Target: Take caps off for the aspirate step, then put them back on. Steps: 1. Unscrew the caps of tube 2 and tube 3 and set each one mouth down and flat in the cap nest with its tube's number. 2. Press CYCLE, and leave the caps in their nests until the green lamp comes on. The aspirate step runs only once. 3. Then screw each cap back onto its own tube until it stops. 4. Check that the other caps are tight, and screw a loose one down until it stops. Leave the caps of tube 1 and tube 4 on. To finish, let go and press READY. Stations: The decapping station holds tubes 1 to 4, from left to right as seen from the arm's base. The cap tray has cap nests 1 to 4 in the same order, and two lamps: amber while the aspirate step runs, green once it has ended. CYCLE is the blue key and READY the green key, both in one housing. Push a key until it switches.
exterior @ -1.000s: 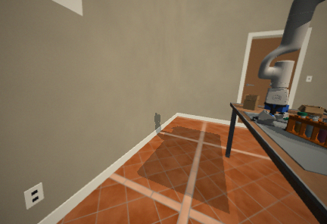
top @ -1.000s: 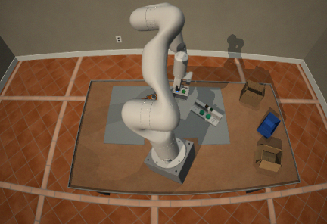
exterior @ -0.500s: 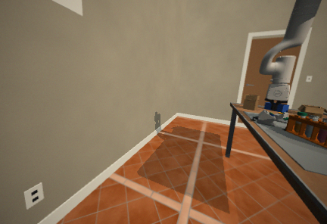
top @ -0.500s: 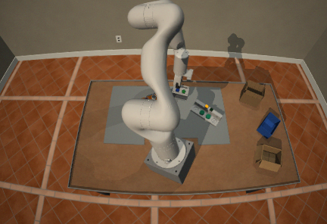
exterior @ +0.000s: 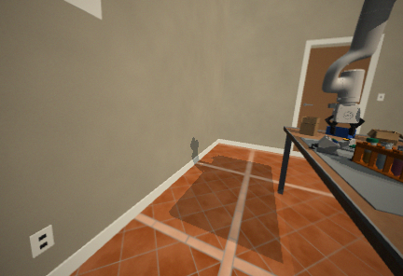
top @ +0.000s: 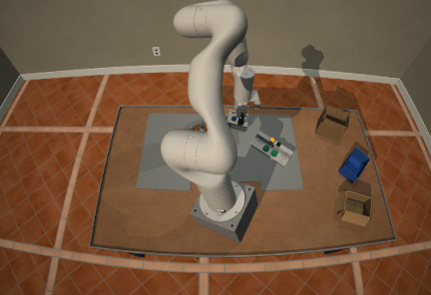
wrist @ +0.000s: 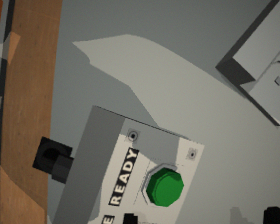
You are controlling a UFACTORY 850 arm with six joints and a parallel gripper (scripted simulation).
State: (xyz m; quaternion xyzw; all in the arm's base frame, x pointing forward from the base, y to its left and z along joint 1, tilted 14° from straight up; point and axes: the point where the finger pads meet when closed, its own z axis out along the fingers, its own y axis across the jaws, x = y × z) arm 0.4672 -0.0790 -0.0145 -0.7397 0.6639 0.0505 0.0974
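My hand is 20 mm short of the green ready key, 20 mm to the left of it and 50 mm above it. From my hand the other things lie so: blue bin 230 mm behind, 660 mm to the right, 100 mm below; blue cycle key 30 mm ahead, 30 mm to the left, 50 mm below; key housing 40 mm ahead, 60 mm below.
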